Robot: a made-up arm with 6 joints. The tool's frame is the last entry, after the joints.
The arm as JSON. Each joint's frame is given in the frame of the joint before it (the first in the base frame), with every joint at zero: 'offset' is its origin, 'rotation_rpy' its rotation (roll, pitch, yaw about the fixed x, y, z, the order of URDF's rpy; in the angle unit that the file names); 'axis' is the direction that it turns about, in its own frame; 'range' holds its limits. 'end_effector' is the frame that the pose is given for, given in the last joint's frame.
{
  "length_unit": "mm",
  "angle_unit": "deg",
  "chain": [
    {
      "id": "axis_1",
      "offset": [
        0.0,
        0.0,
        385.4
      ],
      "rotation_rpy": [
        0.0,
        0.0,
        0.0
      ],
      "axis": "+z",
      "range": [
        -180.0,
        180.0
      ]
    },
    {
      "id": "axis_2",
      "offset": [
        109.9,
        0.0,
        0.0
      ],
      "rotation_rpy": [
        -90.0,
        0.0,
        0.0
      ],
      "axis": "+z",
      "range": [
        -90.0,
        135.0
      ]
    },
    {
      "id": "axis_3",
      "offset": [
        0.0,
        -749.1,
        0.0
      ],
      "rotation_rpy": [
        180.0,
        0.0,
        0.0
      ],
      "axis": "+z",
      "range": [
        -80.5,
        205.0
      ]
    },
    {
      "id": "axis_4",
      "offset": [
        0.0,
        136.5,
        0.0
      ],
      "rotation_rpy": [
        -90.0,
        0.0,
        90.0
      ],
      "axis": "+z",
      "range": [
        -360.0,
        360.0
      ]
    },
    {
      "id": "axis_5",
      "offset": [
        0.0,
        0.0,
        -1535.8
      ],
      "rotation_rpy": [
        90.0,
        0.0,
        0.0
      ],
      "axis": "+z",
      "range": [
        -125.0,
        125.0
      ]
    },
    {
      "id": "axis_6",
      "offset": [
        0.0,
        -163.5,
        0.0
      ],
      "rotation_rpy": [
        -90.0,
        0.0,
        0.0
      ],
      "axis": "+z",
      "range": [
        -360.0,
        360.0
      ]
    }
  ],
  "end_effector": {
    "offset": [
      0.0,
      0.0,
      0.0
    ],
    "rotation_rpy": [
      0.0,
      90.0,
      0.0
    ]
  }
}
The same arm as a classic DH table. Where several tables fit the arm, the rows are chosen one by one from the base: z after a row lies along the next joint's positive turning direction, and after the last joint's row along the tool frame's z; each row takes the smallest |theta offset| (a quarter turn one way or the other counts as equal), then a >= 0, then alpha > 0; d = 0 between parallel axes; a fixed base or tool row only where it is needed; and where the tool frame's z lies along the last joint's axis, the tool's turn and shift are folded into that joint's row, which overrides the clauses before.
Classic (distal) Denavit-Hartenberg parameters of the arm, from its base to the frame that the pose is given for. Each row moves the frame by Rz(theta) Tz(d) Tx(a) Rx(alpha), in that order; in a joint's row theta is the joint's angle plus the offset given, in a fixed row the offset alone. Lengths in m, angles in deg.
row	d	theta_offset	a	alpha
axis_1	0.3854	0	0.1099	-90
axis_2	0	-90	0.7491	180
axis_3	0	0	0.1365	-90
axis_4	-1.5358	0	0	90
axis_5	0	0	0	-90
axis_6	-0.1635	90	0	90
tool (fixed)	0	-90	0	0
Joint limits (deg, base to tool): -180..180 -90..135 -80.5..205 -360..360 -125..125 -360..360

